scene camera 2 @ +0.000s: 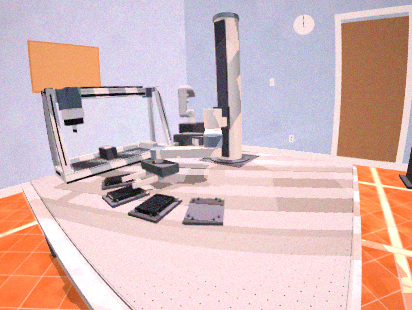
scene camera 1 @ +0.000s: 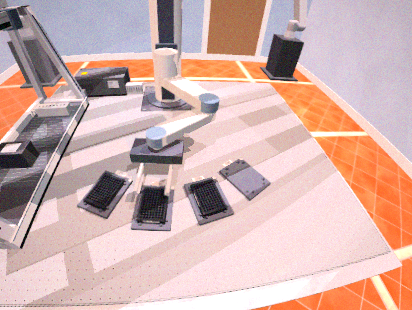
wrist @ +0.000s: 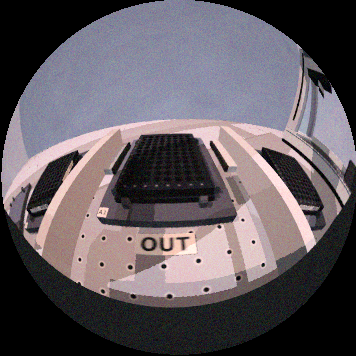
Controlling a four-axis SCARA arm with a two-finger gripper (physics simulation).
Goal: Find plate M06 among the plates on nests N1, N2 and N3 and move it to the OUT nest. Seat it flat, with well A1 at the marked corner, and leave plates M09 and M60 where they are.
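Frame: origin at the arm's base, x back, y right, z up, level; centimetres.
Seen in the pictures: gripper, fingertip midpoint: [scene camera 2: 127, 182] [scene camera 1: 151, 193] [wrist: 169, 133]; arm's base, origin of the base link: [scene camera 2: 230, 159] [scene camera 1: 168, 99].
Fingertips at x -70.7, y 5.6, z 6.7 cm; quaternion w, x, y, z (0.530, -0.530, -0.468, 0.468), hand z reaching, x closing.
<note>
Pixels of each thing's top centre, then the offset from my fingertips to it. "spot": a spot on its surface instead.
- OUT nest, middle of its top: [wrist: 164, 154] [scene camera 1: 153, 204] [scene camera 2: 124, 191] dx -2.0, dy -0.3, dz -3.2 cm
- third black plate, middle of its top: [wrist: 49, 175] [scene camera 1: 208, 195] [scene camera 2: 155, 201] dx -0.4, dy -18.4, dz -2.8 cm
- bare nest, middle of its top: [scene camera 2: 205, 206] [scene camera 1: 245, 174] dx +7.7, dy -33.9, dz -3.2 cm
- dark block, surface spot: [scene camera 1: 17, 154] [scene camera 2: 105, 149] spot: dx +14.3, dy +47.7, dz +6.2 cm
- dark box, surface spot: [scene camera 1: 102, 82] spot: dx +74.2, dy +31.9, dz +3.5 cm
A black plate [scene camera 1: 152, 205] [scene camera 2: 126, 193] [wrist: 160, 162] lies on the OUT nest [scene camera 1: 151, 226] [wrist: 165, 216] and looks level. The nest's A1 tag is at its near left corner in the wrist view; the plate's own A1 mark and name are not readable. My gripper [scene camera 1: 153, 192] [wrist: 169, 133] is open and empty, its fingers above and on either side of this plate. Another black plate [scene camera 1: 104, 191] [wrist: 295, 180] sits on the nest at the left in scene camera 1. A third black plate [scene camera 1: 209, 197] [scene camera 2: 156, 204] [wrist: 54, 182] sits on the nest to the right of OUT. Their names are unreadable.
A bare nest [scene camera 1: 246, 179] [scene camera 2: 204, 211] stands at the right end of the row. A gantry frame [scene camera 1: 60, 152] [scene camera 2: 112, 164] with a dark block [scene camera 1: 17, 154] [scene camera 2: 107, 152] is at the left. A dark box [scene camera 1: 102, 82] stands near the arm's column [scene camera 2: 231, 90].
</note>
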